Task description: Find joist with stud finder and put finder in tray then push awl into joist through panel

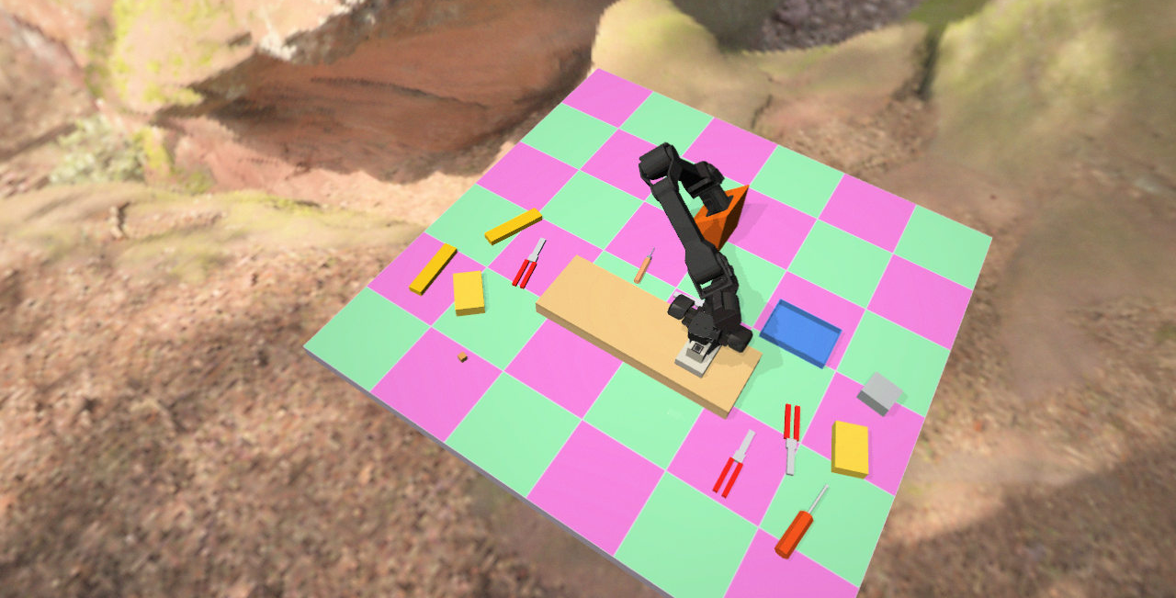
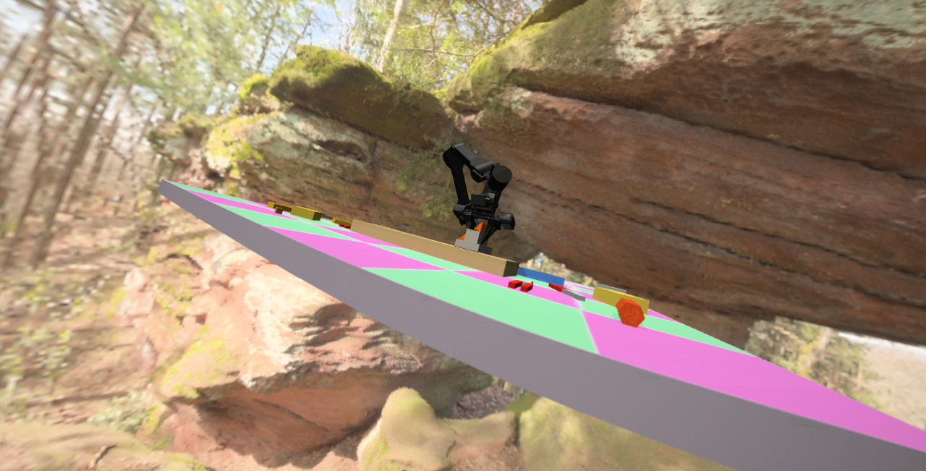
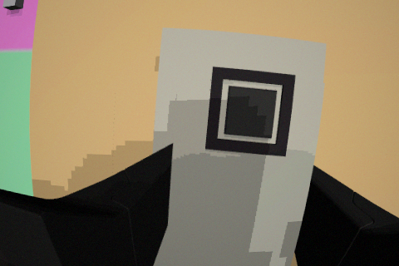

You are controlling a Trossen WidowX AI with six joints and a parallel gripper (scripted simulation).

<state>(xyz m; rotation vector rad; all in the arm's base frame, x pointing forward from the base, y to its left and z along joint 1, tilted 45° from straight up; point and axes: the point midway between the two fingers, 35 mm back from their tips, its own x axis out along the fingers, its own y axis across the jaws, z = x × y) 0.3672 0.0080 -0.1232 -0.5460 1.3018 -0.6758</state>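
Right now the blue tray is 190 mm behind my gripper tip, 200 mm to the left of it and 50 mm below it. Also, from my gripper tip: awl: 230 mm behind, 220 mm to the right, 60 mm below; then grey stud finder: 10 mm ahead, 20 mm above; then grey block: 100 mm behind, 410 mm to the left, 50 mm below.
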